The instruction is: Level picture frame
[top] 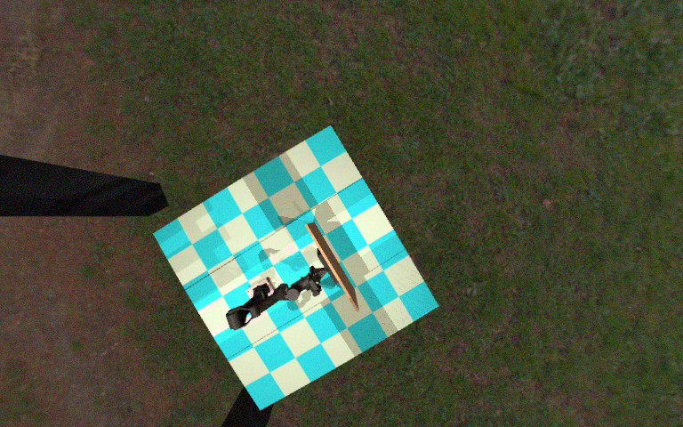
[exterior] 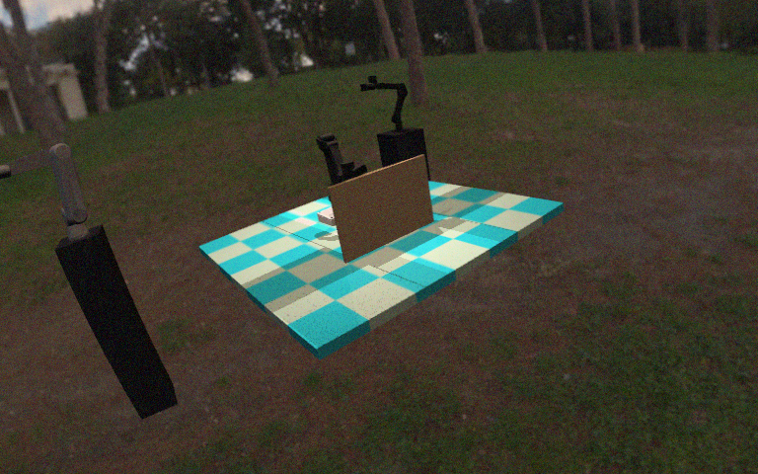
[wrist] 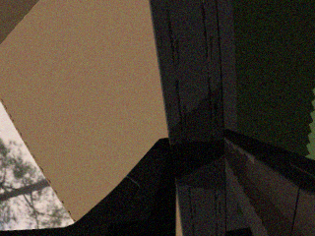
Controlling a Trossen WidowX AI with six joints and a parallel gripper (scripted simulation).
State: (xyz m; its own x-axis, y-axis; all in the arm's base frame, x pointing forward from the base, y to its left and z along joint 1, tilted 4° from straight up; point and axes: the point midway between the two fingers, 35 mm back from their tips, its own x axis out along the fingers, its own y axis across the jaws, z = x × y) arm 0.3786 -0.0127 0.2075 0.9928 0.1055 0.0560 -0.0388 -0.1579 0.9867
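My gripper tip is now 10 mm short of the picture frame, 10 mm to the right of it and 50 mm above it. From my gripper tip the other things lie so: wall panel (20 mm ahead, 10 mm to the left, 70 mm below).
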